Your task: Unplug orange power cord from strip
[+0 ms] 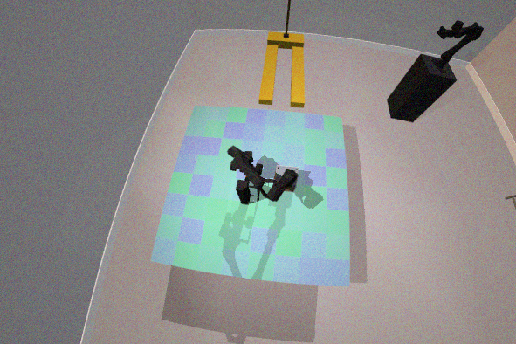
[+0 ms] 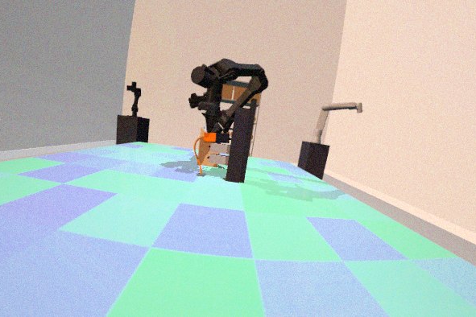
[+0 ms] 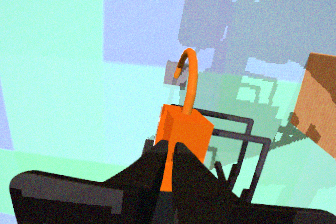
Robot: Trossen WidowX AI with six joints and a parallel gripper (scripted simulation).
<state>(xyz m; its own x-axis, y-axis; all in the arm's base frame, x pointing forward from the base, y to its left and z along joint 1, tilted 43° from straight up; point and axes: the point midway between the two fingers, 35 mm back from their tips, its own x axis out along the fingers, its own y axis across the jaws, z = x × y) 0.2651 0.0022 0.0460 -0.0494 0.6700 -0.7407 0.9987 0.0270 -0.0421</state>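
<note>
The orange plug is 3 cm to the left of my gripper tip, 1 cm below it and 1 cm behind it.
</note>
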